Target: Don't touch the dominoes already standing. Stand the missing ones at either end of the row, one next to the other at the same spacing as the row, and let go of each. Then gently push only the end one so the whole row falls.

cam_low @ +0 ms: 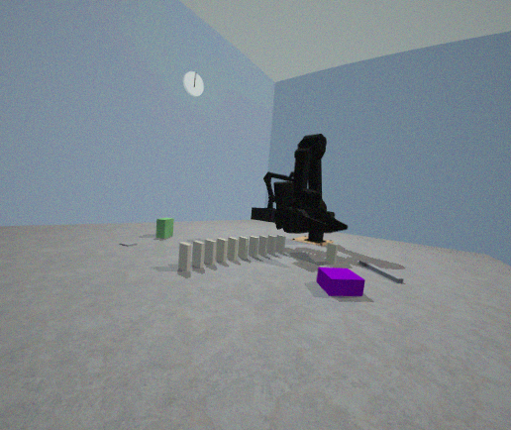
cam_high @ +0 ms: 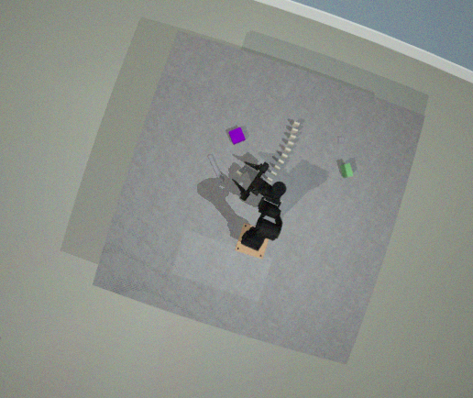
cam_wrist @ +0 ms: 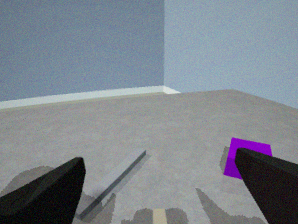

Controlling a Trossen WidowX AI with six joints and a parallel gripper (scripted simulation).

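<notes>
My gripper tip is now 10 cm to the right of the thin rod, 9 cm above it and 3 cm past it. From my gripper tip the other things lie so: flat grey piece 38 cm to the right, 35 cm ahead, 9 cm below.
</notes>
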